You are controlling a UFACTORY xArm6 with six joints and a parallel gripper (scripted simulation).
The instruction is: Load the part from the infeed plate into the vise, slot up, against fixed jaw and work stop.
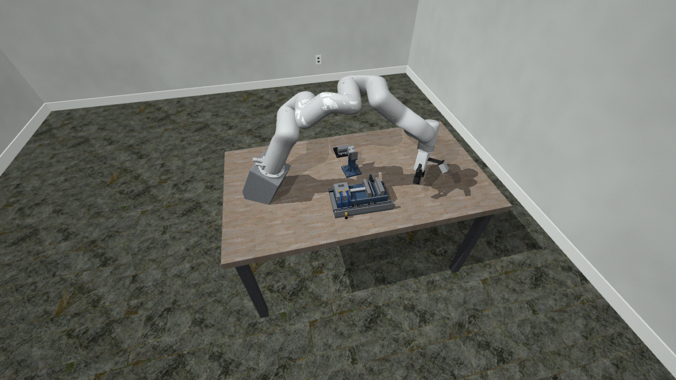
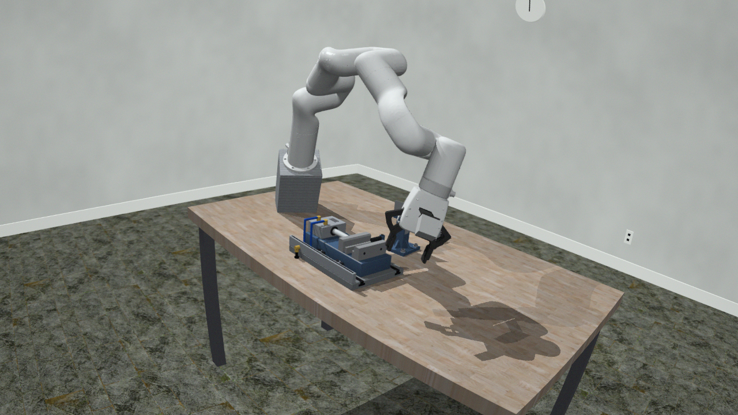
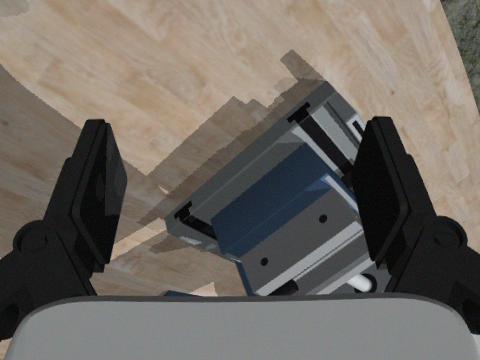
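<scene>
The grey block is 270 mm behind my hand, 440 mm to the left of it and 120 mm below it. Also, from my hand: dark work stop rod (200 mm behind, 100 mm to the left, 60 mm below); fixed jaw (170 mm behind, 60 mm to the left, 70 mm below); moving jaw (240 mm behind, 60 mm to the left, 70 mm below).
</scene>
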